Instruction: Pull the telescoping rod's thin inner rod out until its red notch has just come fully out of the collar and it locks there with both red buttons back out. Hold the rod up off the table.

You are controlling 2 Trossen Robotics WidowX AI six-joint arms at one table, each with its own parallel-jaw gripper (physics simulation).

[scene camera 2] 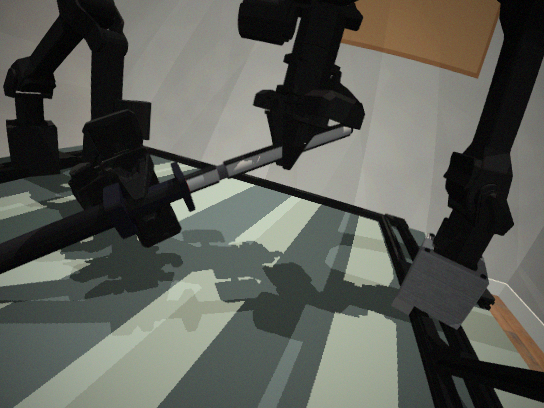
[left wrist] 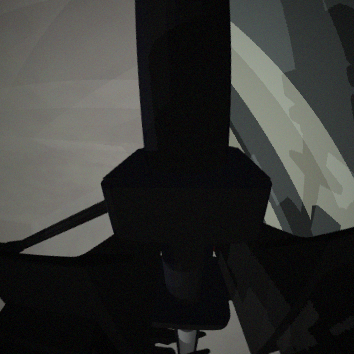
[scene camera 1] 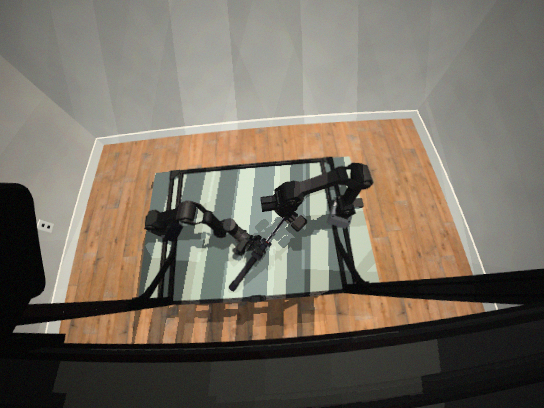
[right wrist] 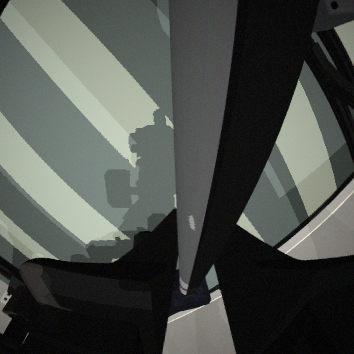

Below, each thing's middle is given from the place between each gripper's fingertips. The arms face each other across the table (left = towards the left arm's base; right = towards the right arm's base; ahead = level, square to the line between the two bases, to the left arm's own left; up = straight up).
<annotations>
My right gripper is now 6 cm to the right of the thin grey inner rod (scene camera 2: 198, 180), 5 cm past it and 1 cm above it. Also, from my right hand: telescoping rod (scene camera 2: 117, 210): 11 cm to the left, 11 cm behind, 4 cm below.
Right now my left hand is 30 mm short of the telescoping rod and 10 mm below it. Also, from my left hand: thin grey inner rod: 90 mm ahead, 50 mm to the right, 40 mm above.
</annotations>
